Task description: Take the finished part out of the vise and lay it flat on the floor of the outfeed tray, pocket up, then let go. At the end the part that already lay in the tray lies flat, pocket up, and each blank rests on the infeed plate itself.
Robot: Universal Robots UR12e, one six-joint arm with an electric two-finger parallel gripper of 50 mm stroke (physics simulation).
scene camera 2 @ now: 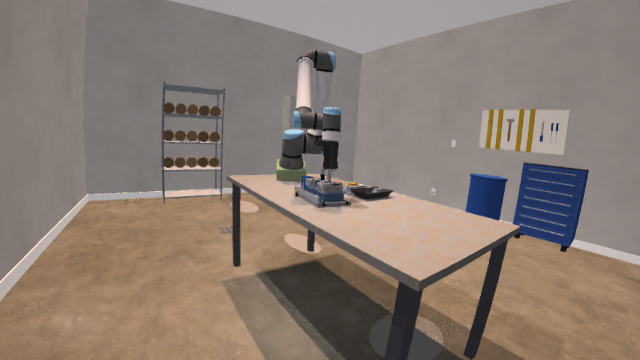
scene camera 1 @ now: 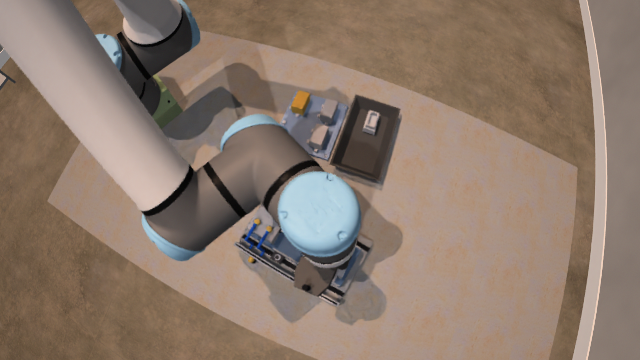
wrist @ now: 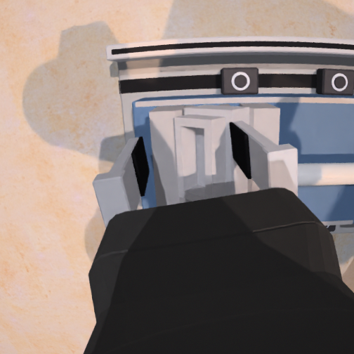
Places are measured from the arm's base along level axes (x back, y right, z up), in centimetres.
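Where they show: gripper, fingertip midpoint: (scene camera 2: 325,181); arm's base at its link origin: (scene camera 2: 291,164).
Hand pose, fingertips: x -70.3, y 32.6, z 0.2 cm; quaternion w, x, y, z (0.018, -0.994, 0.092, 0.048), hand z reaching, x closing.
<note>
Things, the pixels of their top centre, and the offset from my fingertips.
- vise at its top centre: (scene camera 1: 302,241) (scene camera 2: 322,181) dx +7.5, dy -4.9, dz -1.3 cm
- part at its top centre: (scene camera 1: 372,118) dx -3.1, dy -43.2, dz -6.5 cm
- infeed plate at its top centre: (scene camera 1: 310,122) dx +14.2, dy -39.9, dz -10.4 cm
- orange block at its top centre: (scene camera 1: 300,99) dx +18.5, dy -45.1, dz -6.8 cm
The finished part (wrist: 209,145), pale grey with its pocket up, sits between the jaws of the vise (scene camera 1: 287,247) (scene camera 2: 320,192) (wrist: 325,130). My gripper (wrist: 188,147) (scene camera 2: 327,177) is open and empty above the vise. In the wrist view its fingers appear on either side of the part, the left beyond the left jaw, the right in front of the right jaw; the near end of the part is hidden. Another part (scene camera 1: 371,122) lies pocket up in the outfeed tray (scene camera 1: 360,155) (scene camera 2: 370,195). Two grey blanks (scene camera 1: 328,111) (scene camera 1: 319,136) are on the infeed plate (scene camera 1: 303,125); their seating is unclear.
An orange block (scene camera 1: 300,102) stands at the infeed plate's far corner. Small pins stick up from the plate. The tray has raised walls and stands close beside the plate. Blue handles with orange knobs (scene camera 1: 269,228) stand at one end of the vise.
</note>
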